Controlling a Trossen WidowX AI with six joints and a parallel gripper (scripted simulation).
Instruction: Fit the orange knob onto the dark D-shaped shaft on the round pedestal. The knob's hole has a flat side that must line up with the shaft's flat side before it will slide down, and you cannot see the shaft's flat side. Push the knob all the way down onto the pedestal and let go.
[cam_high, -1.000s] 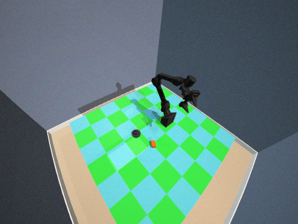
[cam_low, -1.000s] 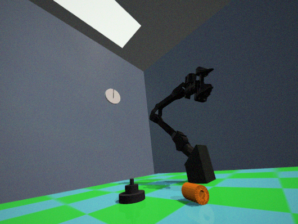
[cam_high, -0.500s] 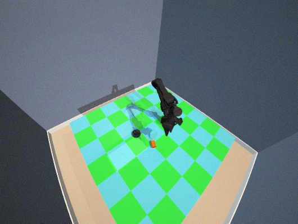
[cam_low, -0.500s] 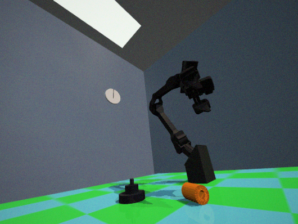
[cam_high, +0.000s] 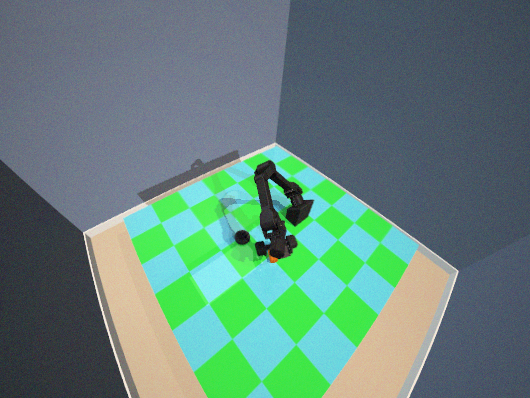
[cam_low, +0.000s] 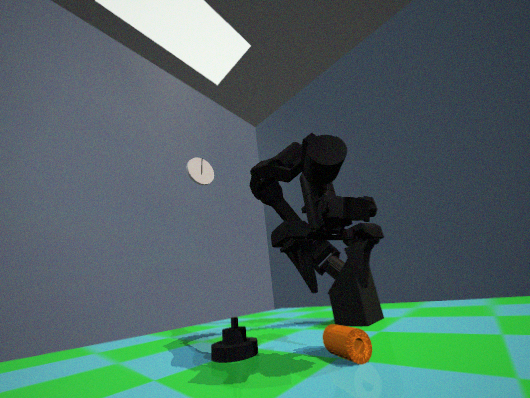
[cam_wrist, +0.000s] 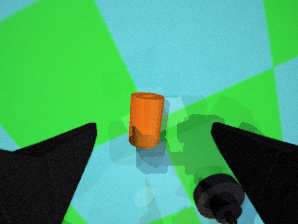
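The orange knob lies 70 mm below my gripper tip, 20 mm to the right of it and 10 mm behind it. Round my gripper tip: pedestal (200 mm to the right, 60 mm below, 60 mm ahead).
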